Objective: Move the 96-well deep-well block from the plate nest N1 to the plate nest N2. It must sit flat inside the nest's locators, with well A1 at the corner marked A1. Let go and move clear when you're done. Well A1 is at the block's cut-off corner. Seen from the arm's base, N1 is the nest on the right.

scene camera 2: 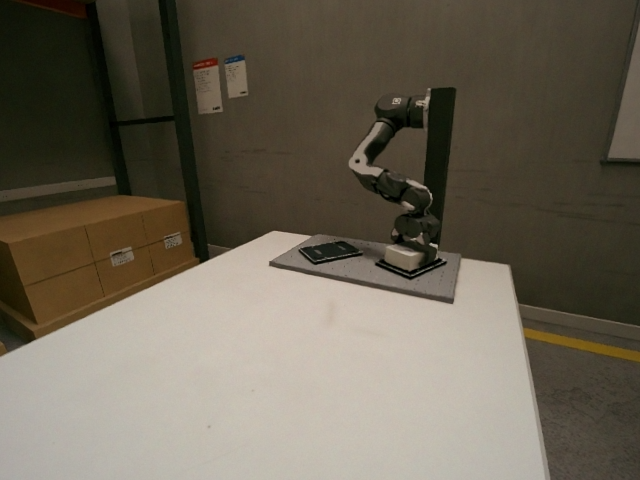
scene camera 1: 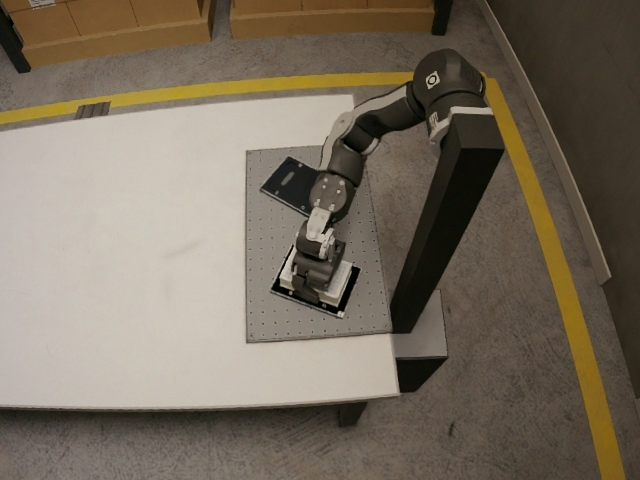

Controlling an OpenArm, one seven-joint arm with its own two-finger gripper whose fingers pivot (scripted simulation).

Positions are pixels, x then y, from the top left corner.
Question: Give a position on a black pillar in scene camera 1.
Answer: At 473,147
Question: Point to a deep-well block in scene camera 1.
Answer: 330,295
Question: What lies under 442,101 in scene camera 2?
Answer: A black pillar.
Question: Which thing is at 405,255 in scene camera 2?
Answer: A deep-well block.
